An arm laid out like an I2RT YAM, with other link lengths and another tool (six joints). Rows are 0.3 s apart.
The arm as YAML. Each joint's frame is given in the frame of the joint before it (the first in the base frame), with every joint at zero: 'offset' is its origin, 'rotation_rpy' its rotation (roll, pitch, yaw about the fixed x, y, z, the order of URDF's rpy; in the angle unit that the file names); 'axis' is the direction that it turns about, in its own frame. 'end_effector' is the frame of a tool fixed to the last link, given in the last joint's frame.
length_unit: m
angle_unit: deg
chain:
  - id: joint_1
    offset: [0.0, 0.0, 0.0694]
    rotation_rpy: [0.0, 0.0, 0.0]
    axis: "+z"
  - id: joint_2
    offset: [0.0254, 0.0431, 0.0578]
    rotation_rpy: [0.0, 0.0, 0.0]
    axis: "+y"
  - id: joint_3
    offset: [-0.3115, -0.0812, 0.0]
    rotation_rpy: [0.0, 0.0, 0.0]
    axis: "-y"
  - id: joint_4
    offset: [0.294, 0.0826, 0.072]
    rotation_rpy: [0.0, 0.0, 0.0]
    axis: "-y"
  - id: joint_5
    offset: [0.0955, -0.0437, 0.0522]
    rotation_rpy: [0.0, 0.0, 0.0]
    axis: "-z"
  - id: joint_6
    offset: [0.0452, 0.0, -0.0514]
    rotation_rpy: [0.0, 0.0, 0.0]
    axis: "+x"
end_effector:
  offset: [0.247, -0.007, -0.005]
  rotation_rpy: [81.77, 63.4, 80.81]
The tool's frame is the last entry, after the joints.
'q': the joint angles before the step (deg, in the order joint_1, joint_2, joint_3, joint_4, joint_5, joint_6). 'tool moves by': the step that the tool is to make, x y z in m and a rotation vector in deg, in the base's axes. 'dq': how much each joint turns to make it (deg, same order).
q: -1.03 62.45 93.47 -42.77 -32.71 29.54
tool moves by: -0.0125 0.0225 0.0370 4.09 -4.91 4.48
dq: 0.21 -1.66 -2.42 8.10 -4.81 4.31
